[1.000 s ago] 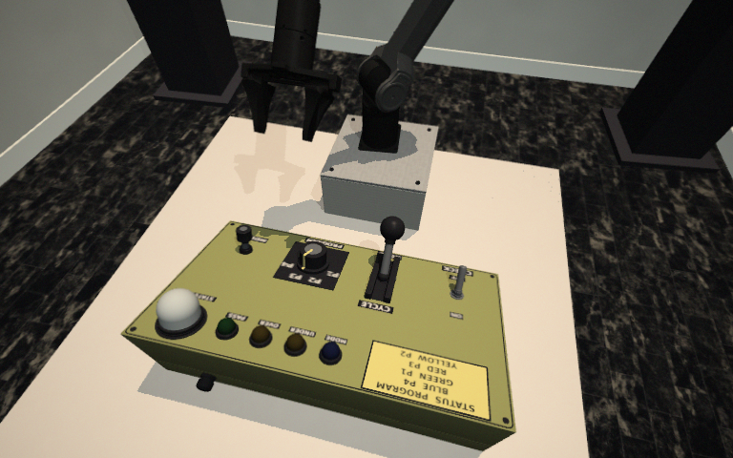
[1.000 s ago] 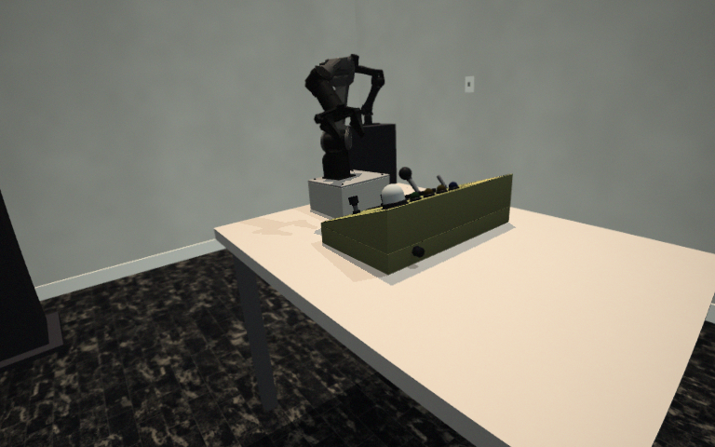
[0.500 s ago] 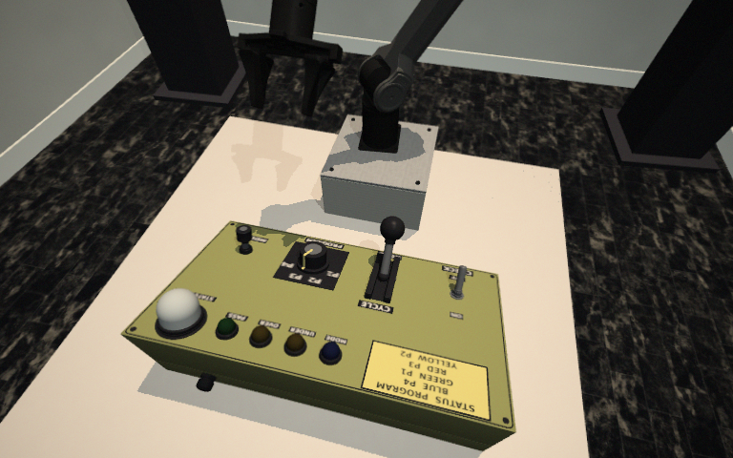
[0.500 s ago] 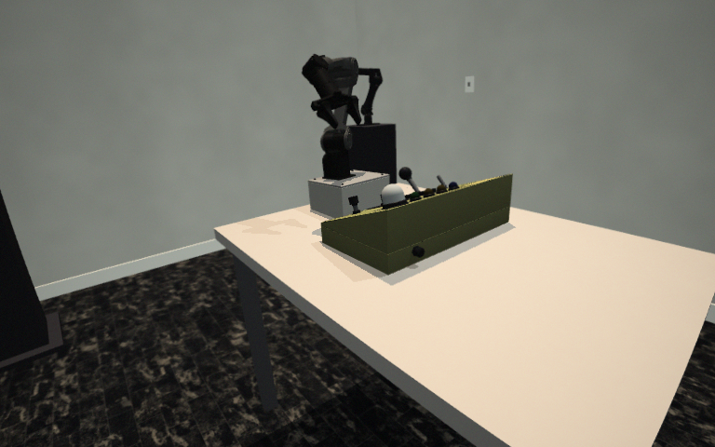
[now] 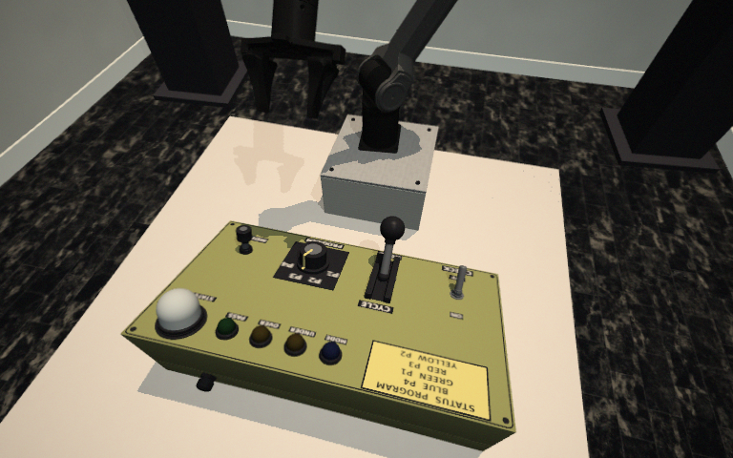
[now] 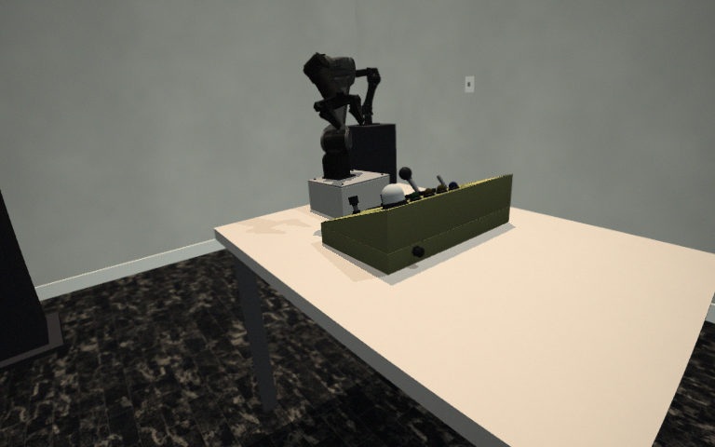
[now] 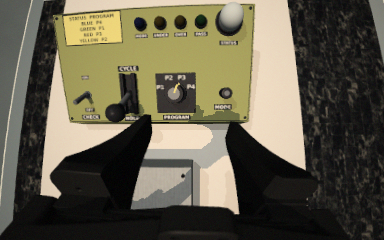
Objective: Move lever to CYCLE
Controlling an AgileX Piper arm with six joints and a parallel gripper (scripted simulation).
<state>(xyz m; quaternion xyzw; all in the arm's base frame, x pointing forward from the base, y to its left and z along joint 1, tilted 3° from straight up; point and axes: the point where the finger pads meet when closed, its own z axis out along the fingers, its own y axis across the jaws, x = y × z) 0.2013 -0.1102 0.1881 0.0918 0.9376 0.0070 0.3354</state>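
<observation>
Now: the black ball-topped lever 19 cm below my hand, 16 cm to the left of it and 9 cm ahead of it. The rest, counted from my hand: olive console 22 cm below, 14 cm ahead, 10 cm to the left; program dial 20 cm below, 11 cm ahead, 3 cm to the left; mode switch 20 cm below, 9 cm ahead, 8 cm to the right.
</observation>
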